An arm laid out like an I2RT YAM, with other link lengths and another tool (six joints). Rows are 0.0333 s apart.
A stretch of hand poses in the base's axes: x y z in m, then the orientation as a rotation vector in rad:
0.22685, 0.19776, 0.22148, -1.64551, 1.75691, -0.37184
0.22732, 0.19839, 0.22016, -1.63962, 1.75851, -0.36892
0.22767, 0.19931, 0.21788, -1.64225, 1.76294, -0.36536
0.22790, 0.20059, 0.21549, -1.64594, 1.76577, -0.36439
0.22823, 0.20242, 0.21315, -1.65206, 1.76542, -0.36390
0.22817, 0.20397, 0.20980, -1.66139, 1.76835, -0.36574
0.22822, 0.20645, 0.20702, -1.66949, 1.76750, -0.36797
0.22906, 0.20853, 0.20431, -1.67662, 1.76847, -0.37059
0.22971, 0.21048, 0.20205, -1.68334, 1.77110, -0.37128
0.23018, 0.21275, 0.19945, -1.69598, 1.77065, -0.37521
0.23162, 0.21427, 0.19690, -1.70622, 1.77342, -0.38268
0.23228, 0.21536, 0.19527, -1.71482, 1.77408, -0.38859
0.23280, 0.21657, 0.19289, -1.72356, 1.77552, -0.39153
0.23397, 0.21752, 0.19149, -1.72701, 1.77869, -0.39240
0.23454, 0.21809, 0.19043, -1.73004, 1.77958, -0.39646
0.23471, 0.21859, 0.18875, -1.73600, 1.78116, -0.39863
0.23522, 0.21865, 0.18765, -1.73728, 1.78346, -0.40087
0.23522, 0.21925, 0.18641, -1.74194, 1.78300, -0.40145
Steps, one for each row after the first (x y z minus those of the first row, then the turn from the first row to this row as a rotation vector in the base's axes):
0.00047, 0.00063, -0.00132, 0.00489, -0.00052, -0.00271
0.00082, 0.00155, -0.00360, 0.00433, 0.00503, -0.00305
0.00105, 0.00283, -0.00599, 0.00198, 0.00898, -0.00274
0.00138, 0.00466, -0.00833, -0.00132, 0.01182, 0.00032
0.00132, 0.00621, -0.01168, -0.00875, 0.01732, 0.00227
0.00137, 0.00869, -0.01446, -0.01474, 0.01966, 0.00571
0.00221, 0.01077, -0.01717, -0.02083, 0.02257, 0.00756
0.00286, 0.01272, -0.01943, -0.02594, 0.02715, 0.00882
0.00333, 0.01499, -0.02203, -0.03577, 0.03124, 0.01350
0.00477, 0.01651, -0.02458, -0.04704, 0.03486, 0.01429
0.00543, 0.01760, -0.02621, -0.05587, 0.03701, 0.01598
0.00595, 0.01881, -0.02859, -0.06323, 0.04092, 0.01812
0.00712, 0.01976, -0.02999, -0.06659, 0.04425, 0.01757
0.00769, 0.02033, -0.03105, -0.07102, 0.04465, 0.01724
0.00786, 0.02083, -0.03273, -0.07627, 0.04765, 0.01830
0.00837, 0.02089, -0.03383, -0.07892, 0.04885, 0.01692
0.00837, 0.02149, -0.03507, -0.08196, 0.05056, 0.01901

